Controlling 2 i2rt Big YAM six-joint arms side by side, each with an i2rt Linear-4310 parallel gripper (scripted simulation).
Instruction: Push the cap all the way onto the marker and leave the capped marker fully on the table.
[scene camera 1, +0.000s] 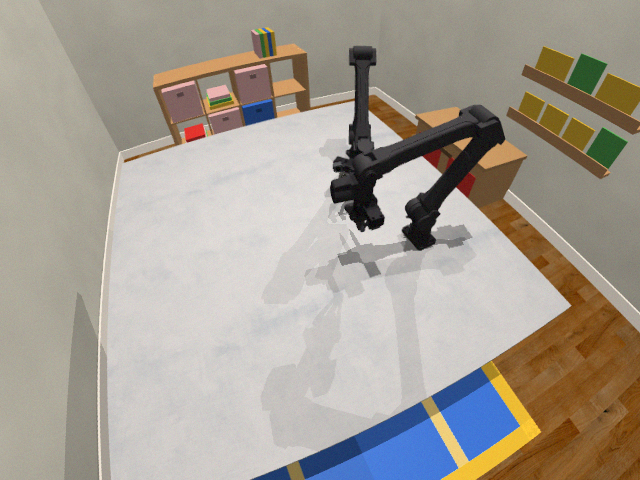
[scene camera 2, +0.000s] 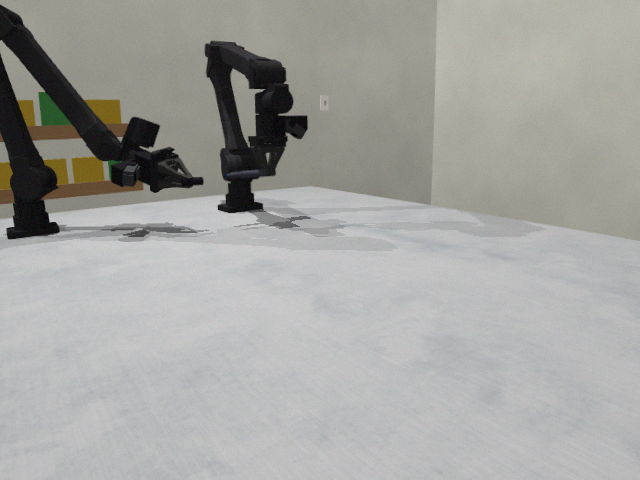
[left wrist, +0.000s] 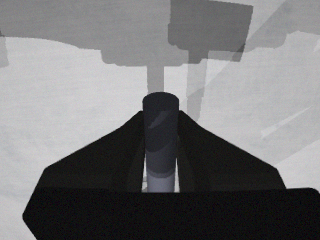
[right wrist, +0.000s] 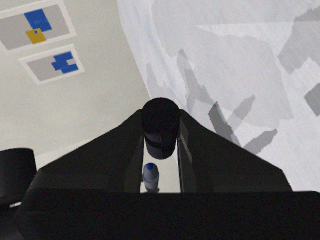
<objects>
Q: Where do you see my right gripper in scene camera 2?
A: At 191, 182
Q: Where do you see my left gripper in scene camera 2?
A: At 268, 175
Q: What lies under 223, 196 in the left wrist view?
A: My left gripper.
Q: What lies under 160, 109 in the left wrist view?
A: A marker.
</objects>
